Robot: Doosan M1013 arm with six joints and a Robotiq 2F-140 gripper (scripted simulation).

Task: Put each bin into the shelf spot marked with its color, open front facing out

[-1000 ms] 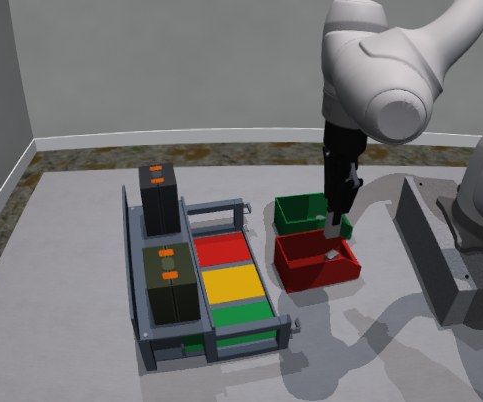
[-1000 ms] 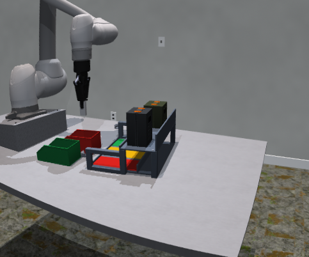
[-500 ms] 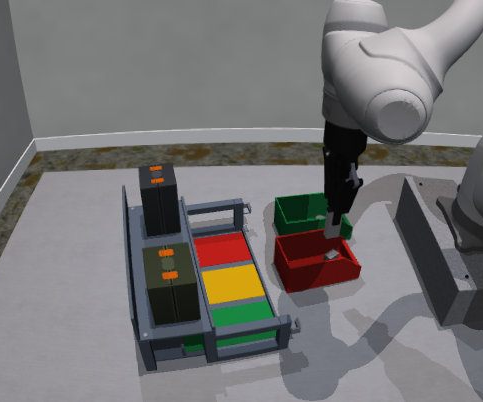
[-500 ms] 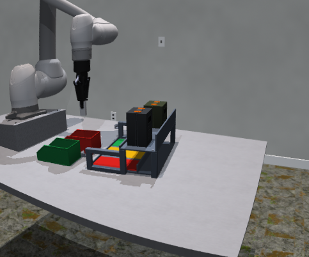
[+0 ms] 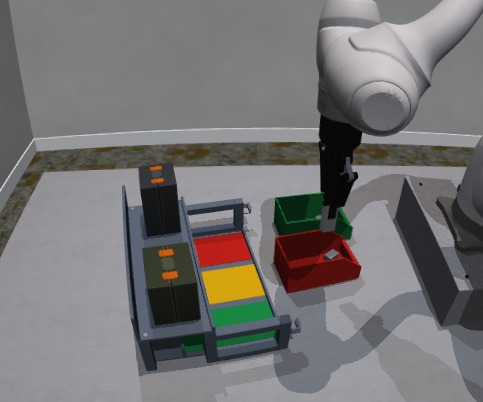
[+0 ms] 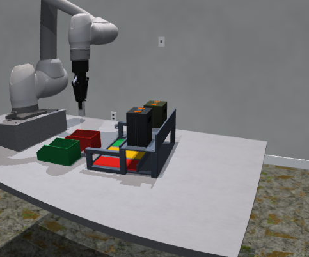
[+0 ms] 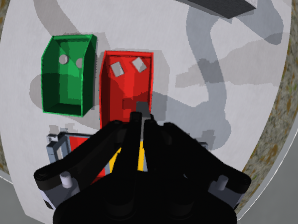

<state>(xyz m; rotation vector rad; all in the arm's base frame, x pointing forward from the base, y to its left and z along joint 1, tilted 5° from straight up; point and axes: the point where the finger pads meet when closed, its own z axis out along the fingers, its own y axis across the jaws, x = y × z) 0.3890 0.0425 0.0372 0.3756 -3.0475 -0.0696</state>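
My gripper is now 17 cm to the left of the green bin and 14 cm above it. Also, from my hand: red bin (14 cm below, 3 cm to the right).
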